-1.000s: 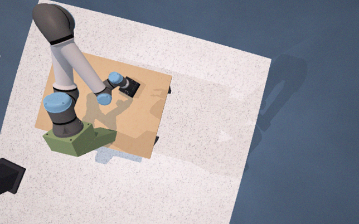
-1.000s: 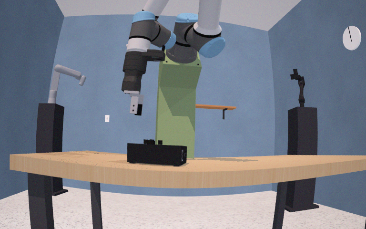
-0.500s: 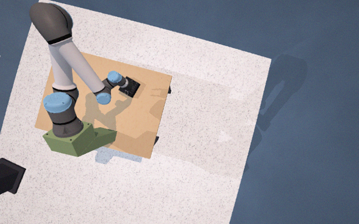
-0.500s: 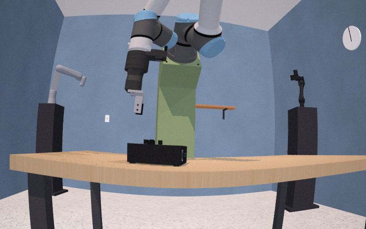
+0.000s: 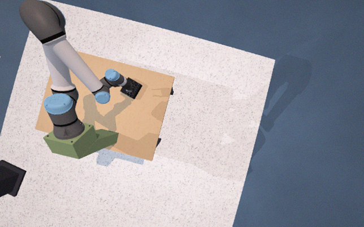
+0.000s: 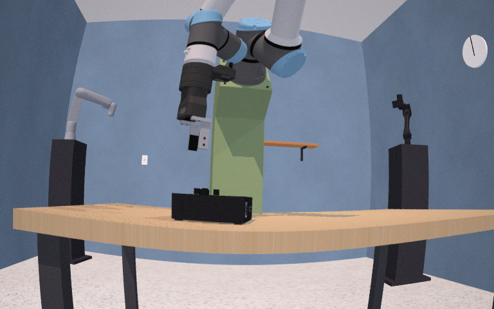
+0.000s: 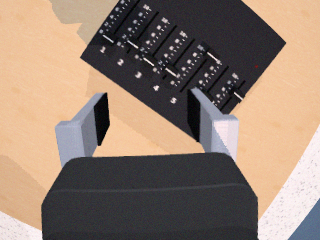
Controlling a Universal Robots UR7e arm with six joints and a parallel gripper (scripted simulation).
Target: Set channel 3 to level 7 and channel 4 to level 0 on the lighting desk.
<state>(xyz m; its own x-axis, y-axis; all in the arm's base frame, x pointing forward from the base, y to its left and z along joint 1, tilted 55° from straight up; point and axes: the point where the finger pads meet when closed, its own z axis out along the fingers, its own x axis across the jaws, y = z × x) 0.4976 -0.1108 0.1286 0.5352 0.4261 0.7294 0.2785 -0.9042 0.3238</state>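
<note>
Now: the channel 3 cap 10 mm behind my hand, 10 mm to the left of it and 110 mm below it. Also, from my hand: channel 6 cap: 50 mm ahead, 10 mm to the left, 110 mm below; channel 4 cap: 10 mm ahead, 10 mm to the left, 110 mm below; channel 2 cap: 30 mm behind, 20 mm to the left, 110 mm below.
</note>
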